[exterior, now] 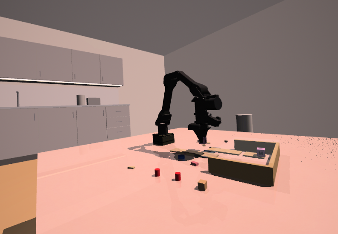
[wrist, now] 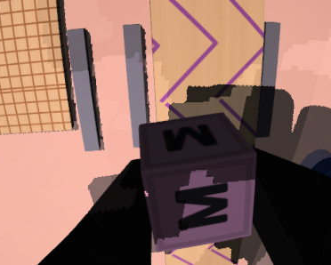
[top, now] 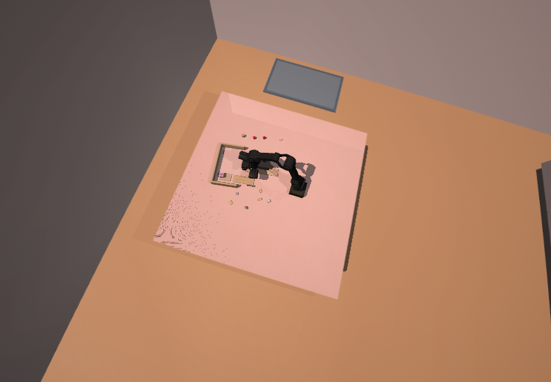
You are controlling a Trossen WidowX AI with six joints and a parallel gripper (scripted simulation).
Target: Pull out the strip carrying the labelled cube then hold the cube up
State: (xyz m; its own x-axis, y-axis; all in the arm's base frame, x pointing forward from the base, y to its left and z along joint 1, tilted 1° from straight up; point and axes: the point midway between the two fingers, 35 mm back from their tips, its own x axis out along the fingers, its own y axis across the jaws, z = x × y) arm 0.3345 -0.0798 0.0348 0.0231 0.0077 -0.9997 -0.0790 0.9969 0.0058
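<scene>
The blue disc is 110 mm to the right of my gripper tip, 60 mm behind it and 50 mm below it. Also, from my gripper tip: tan cube (290 mm to the right, 140 mm ahead, 50 mm below); pink block (150 mm to the right, 50 mm below, 40 mm ahead).
</scene>
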